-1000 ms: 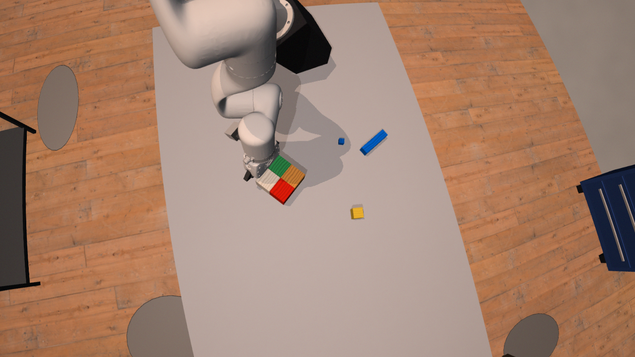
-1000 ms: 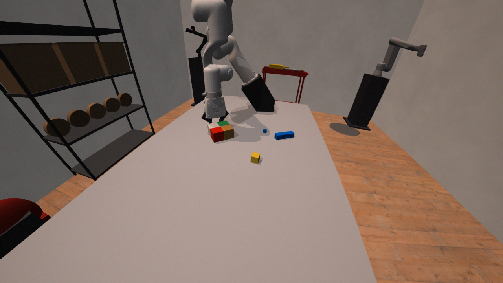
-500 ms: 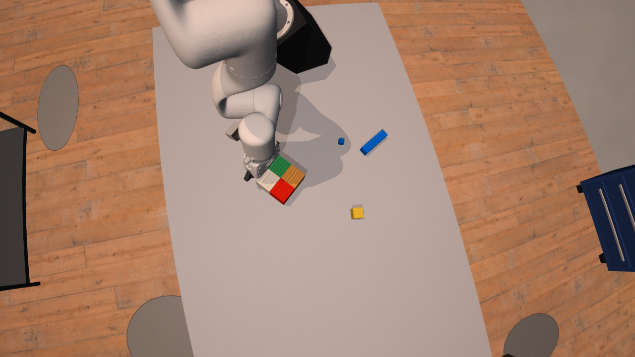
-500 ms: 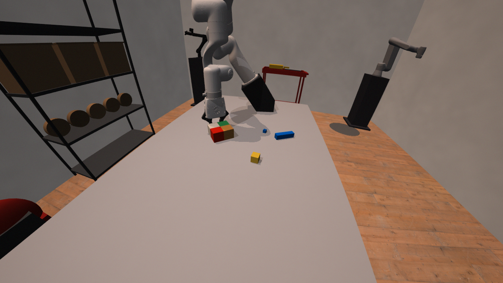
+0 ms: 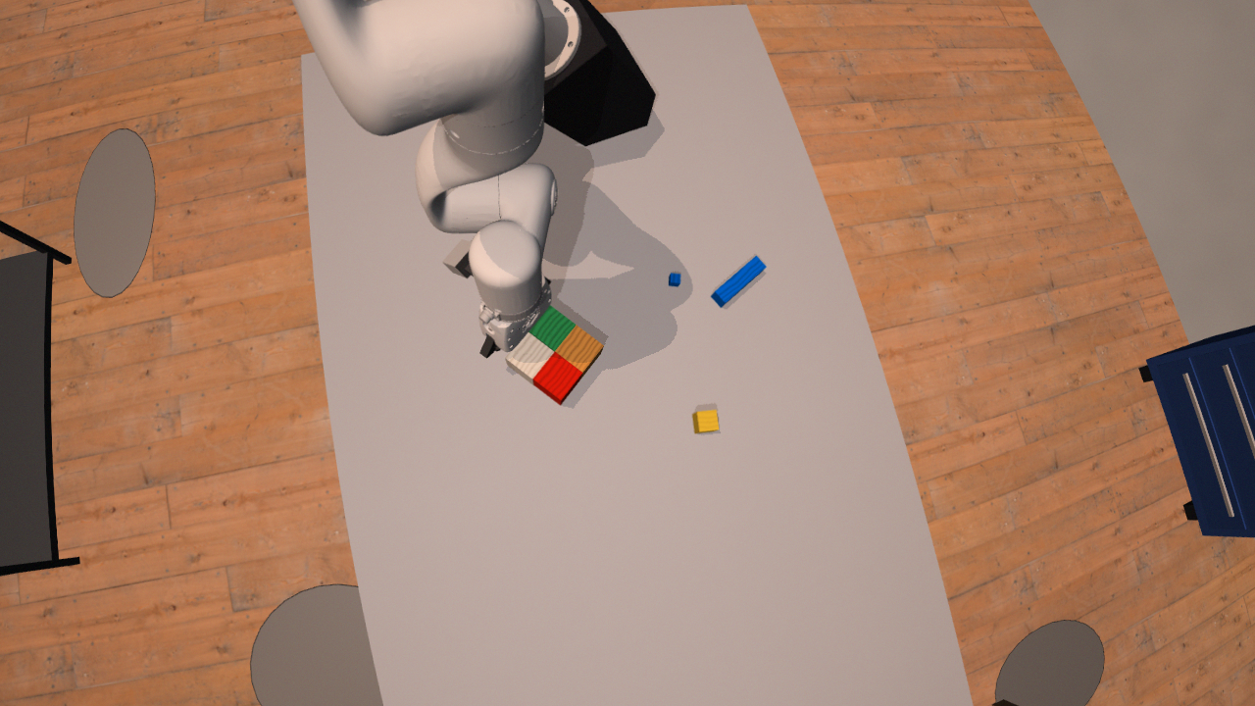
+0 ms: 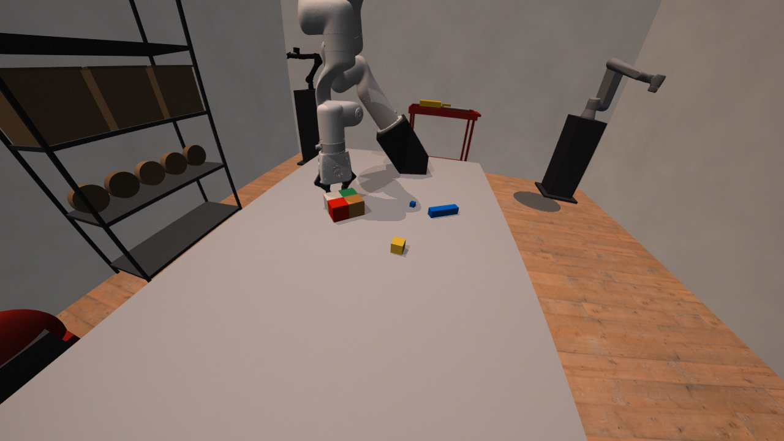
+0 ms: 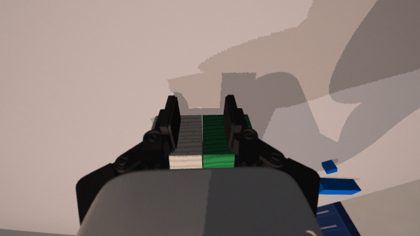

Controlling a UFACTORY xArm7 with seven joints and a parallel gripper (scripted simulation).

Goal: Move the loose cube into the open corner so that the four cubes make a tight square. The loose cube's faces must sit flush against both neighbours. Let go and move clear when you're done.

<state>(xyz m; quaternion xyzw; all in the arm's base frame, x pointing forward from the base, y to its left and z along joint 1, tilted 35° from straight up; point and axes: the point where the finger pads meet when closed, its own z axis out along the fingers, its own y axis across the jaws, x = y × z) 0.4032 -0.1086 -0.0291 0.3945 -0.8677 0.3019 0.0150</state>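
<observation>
Right now my hand is 5 cm short of the white cube and 1 cm to the right of it. Round my hand: red cube 8 cm ahead, 5 cm to the left; orange cube 5 cm ahead, 8 cm to the left; green cube 1 cm ahead, 5 cm to the left.
</observation>
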